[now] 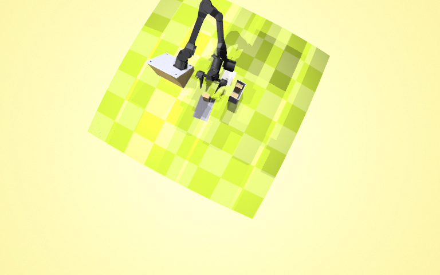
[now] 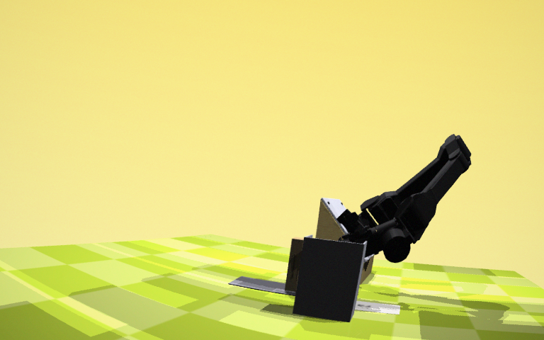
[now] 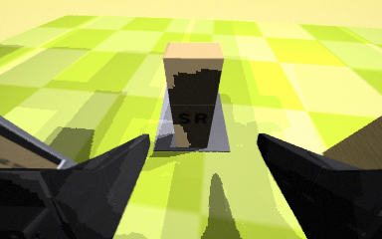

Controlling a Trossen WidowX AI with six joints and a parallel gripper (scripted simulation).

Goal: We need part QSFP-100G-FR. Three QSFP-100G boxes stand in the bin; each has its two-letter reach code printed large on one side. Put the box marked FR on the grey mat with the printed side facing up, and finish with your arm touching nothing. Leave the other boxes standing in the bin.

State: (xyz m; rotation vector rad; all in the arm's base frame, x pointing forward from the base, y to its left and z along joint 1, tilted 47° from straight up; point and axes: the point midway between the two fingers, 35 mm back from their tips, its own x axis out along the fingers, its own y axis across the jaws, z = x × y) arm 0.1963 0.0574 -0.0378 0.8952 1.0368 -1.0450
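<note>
My gripper tip is 90 mm to the left of the grey mat, 70 mm above it and 30 mm short of it. The rest, counted from my gripper tip: thin white slab (170 mm to the left, 70 mm below, 40 mm ahead).
</note>
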